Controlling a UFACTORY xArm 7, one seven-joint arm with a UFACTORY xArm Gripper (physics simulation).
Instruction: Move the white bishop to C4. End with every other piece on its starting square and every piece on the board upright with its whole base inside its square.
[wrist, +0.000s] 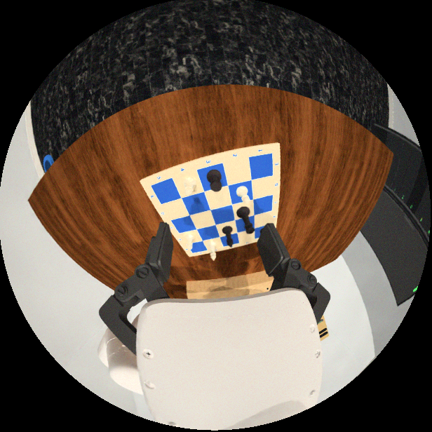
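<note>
The chessboard (273, 150), blue and cream, lies on the table in the wrist view. One white piece (190, 185) stands near its upper left, a round-headed white piece (242, 192) right of centre, and two slim white pieces (190, 242) (213, 250) near the lower edge. Which of them is the bishop is too small to tell. Black pieces stand at the upper middle (214, 180), right of centre (245, 218) and near the lower edge (228, 235). My gripper (217, 233) is open and empty, above the board's lower part. Its right finger partly hides the board's lower right corner.
The wooden table (325, 150) surrounds the board. A light wooden block or strip (230, 286) lies below the board, partly hidden by the gripper body. Dark equipment (400, 240) with green lights stands beyond the table's right edge. Dark flooring (210, 45) shows past the upper edge.
</note>
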